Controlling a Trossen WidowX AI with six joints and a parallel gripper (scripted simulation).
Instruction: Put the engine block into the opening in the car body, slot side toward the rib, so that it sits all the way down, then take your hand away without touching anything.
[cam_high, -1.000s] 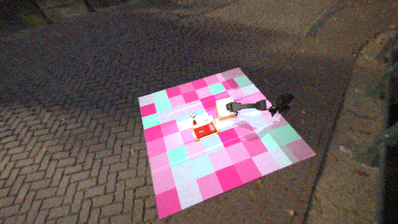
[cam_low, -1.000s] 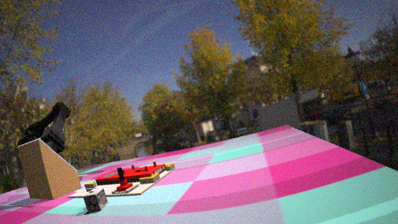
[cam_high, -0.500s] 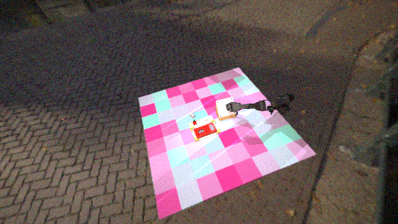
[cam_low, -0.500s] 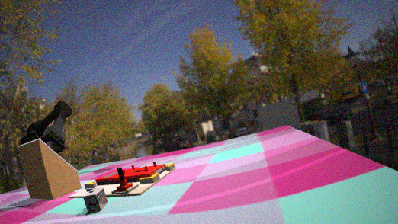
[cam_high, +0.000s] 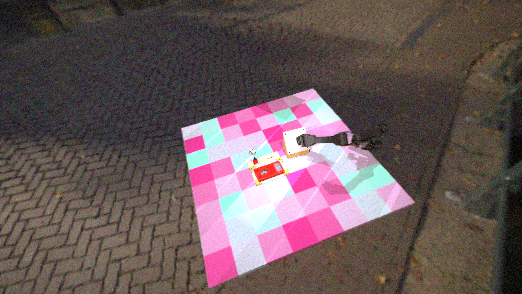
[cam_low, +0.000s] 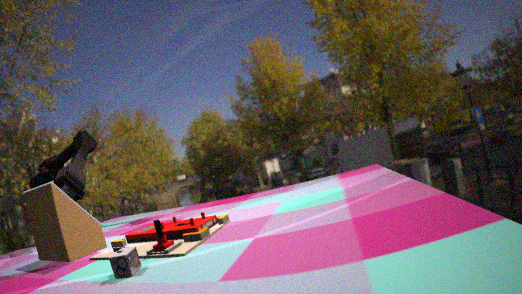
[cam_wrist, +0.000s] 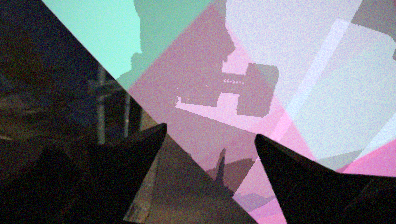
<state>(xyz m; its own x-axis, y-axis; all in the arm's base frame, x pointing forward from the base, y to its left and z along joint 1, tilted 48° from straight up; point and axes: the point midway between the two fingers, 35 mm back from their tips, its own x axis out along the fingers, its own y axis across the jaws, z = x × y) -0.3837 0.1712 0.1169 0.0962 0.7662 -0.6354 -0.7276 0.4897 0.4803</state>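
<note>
Right now my gripper tip is 740 mm short of the engine block, 310 mm to the left of it and 40 mm above it.
</note>
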